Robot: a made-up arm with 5 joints.
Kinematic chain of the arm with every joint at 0, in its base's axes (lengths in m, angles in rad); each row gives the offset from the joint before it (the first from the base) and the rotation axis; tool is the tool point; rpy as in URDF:
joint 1: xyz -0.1 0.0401 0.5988 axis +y
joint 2: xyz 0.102 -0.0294 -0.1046 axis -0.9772 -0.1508 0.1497
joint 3: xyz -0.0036 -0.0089 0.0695 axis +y
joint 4: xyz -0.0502 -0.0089 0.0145 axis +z
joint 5: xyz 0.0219 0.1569 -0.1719 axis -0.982 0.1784 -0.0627
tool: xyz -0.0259 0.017 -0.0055 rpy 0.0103 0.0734 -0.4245
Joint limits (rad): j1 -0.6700..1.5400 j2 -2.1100..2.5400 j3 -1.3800..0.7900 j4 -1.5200..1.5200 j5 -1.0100..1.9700
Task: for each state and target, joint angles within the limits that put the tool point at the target. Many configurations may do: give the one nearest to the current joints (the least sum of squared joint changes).
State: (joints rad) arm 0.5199 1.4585 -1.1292 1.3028 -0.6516
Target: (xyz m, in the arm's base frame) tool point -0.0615 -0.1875 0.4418
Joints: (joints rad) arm 0.7348 1.6962 -0.8590 1.4030 -0.7815
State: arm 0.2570 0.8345 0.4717 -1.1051 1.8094
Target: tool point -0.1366 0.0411 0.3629
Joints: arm 0.2908 0.4926 0.7372 -0.8318 1.8458
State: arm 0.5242 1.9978 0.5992 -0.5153 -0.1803
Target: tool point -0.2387 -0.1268 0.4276
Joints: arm 0.7993 1.9820 0.6833 -0.2720 -0.1629
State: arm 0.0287 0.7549 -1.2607 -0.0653 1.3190
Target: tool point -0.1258 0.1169 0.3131
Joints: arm 0.5877 0.2852 -0.6190 0.1220 1.3367
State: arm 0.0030 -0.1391 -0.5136 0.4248 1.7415
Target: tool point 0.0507 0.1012 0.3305
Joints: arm 0.0514 0.1510 -0.9853 0.5700 1.6543
